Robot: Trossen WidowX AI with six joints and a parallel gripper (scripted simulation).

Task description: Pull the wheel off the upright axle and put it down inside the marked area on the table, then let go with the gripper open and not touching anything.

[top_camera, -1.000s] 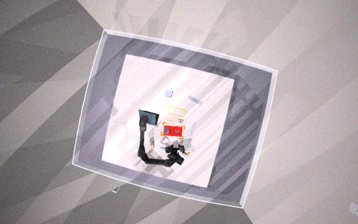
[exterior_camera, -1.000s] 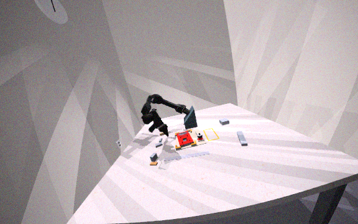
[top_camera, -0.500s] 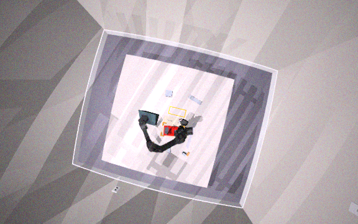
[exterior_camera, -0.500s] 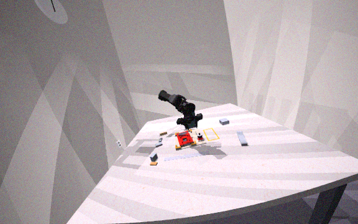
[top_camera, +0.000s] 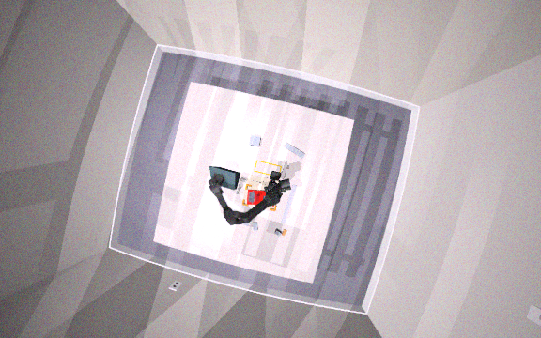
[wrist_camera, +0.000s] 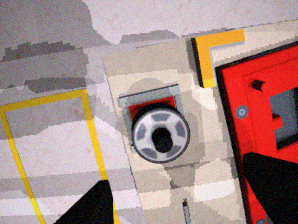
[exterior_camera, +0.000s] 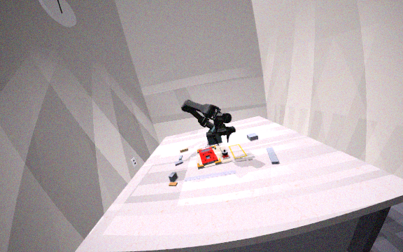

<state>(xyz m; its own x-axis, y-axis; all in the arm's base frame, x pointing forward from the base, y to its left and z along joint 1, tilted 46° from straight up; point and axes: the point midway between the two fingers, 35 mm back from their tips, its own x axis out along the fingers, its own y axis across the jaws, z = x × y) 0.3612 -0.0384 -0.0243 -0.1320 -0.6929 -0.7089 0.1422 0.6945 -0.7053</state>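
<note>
The wheel lies 7 cm below my gripper tip.
</note>
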